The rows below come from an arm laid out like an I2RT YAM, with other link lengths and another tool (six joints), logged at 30 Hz.
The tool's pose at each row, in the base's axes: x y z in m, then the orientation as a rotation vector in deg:
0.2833 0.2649 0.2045 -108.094 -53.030 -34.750
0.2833 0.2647 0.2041 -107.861 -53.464 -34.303
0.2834 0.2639 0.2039 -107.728 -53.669 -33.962
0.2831 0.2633 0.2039 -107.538 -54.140 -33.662
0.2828 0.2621 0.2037 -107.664 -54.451 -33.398
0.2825 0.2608 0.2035 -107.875 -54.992 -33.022
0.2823 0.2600 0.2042 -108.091 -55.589 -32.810
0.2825 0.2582 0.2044 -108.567 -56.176 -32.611
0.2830 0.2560 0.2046 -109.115 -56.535 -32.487
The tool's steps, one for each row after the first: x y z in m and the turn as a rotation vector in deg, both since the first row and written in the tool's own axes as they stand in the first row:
-0.0004 0.0003 0.0000 0.386 -0.357 -0.150
-0.0007 0.0007 -0.0006 0.646 -0.587 -0.171
-0.0011 0.0006 -0.0012 0.925 -0.901 -0.403
-0.0019 0.0008 -0.0021 0.927 -1.252 -0.489
-0.0026 0.0011 -0.0032 0.899 -1.813 -0.676
-0.0025 0.0008 -0.0043 0.788 -2.312 -0.969
-0.0029 0.0014 -0.0059 0.452 -2.908 -1.220
-0.0032 0.0023 -0.0080 0.030 -3.381 -1.333

